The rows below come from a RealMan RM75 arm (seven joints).
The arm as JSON. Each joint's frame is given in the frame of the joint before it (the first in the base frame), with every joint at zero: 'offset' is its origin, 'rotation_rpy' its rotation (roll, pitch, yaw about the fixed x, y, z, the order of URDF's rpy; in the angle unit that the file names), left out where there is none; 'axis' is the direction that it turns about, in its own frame. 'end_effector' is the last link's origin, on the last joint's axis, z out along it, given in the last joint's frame.
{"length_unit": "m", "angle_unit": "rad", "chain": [
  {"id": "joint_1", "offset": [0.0, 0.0, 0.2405], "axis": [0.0, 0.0, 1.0]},
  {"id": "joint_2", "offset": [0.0, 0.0, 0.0], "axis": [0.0, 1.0, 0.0]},
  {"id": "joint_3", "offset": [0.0, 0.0, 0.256], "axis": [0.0, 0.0, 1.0]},
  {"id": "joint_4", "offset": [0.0, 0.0, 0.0], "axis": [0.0, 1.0, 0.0]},
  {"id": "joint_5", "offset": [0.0, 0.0, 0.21], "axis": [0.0, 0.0, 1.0]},
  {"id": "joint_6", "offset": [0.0, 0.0, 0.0], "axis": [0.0, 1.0, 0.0]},
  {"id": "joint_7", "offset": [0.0, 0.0, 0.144], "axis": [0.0, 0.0, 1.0]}
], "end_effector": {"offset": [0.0, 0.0, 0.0]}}
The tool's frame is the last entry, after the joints.
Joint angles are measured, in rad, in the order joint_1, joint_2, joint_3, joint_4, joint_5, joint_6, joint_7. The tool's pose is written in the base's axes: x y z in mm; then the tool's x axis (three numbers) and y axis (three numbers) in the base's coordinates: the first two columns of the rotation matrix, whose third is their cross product. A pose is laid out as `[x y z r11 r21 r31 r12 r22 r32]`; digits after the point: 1 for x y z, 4 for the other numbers.
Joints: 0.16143, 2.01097, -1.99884, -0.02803, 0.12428, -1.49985, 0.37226
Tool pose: [379.5 206.3 -1.8 0.7115 -0.0342 -0.7019 -0.6603 -0.3743 -0.6511]
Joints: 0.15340, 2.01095, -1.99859, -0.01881, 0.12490, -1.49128, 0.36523
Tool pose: [384.2 201.8 -2.1 0.7202 -0.0520 -0.6918 -0.6591 -0.3626 -0.6588]
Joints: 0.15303, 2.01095, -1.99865, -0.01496, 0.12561, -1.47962, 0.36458
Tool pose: [386.6 201.2 -2.6 0.7238 -0.0651 -0.6869 -0.6598 -0.3567 -0.6614]
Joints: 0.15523, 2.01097, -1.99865, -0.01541, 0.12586, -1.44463, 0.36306
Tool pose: [390.7 202.4 -4.6 0.7310 -0.0930 -0.6760 -0.6603 -0.3466 -0.6662]
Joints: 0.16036, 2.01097, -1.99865, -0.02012, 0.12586, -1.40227, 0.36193
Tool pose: [394.3 205.4 -7.1 0.7374 -0.1220 -0.6643 -0.6602 -0.3376 -0.6709]
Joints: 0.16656, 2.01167, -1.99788, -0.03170, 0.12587, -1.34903, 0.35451
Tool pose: [397.6 209.9 -10.5 0.7466 -0.1518 -0.6477 -0.6562 -0.3285 -0.6793]
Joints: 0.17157, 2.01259, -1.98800, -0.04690, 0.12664, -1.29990, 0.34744
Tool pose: [400.2 214.9 -12.5 0.7515 -0.1738 -0.6364 -0.6549 -0.3128 -0.6879]
